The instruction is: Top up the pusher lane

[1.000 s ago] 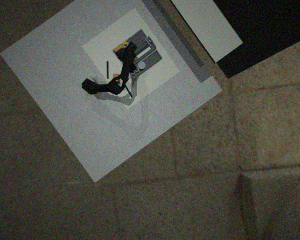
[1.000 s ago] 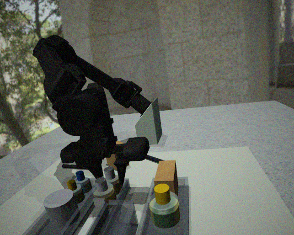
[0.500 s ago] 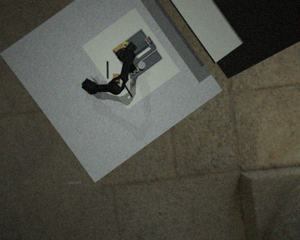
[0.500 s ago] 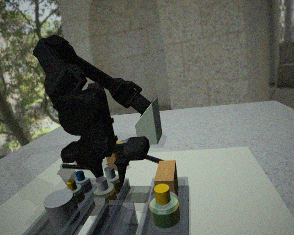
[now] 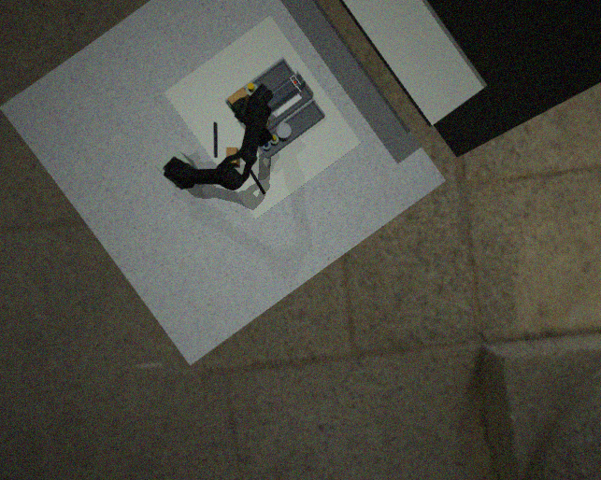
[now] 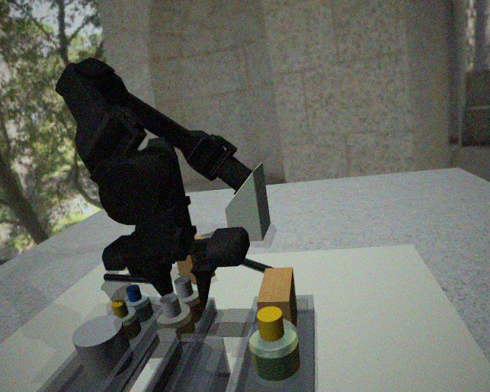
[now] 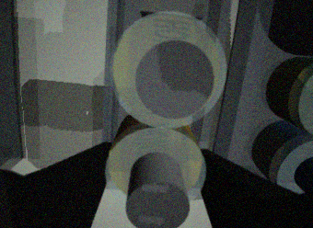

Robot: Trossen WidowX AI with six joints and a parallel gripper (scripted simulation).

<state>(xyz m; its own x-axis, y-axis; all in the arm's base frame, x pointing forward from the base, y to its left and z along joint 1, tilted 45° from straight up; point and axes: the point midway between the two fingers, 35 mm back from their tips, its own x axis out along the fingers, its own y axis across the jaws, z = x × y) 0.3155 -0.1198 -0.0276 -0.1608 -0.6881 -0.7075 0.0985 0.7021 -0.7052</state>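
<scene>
Right now my gripper tip is 9 cm to the left of the grey cylinder and 8 cm short of it. Also, from my gripper tip: orange box (12 cm to the left, 3 cm ahead, 1 cm above); sprung lane (15 cm ahead, 1 cm to the left, 1 cm below).
</scene>
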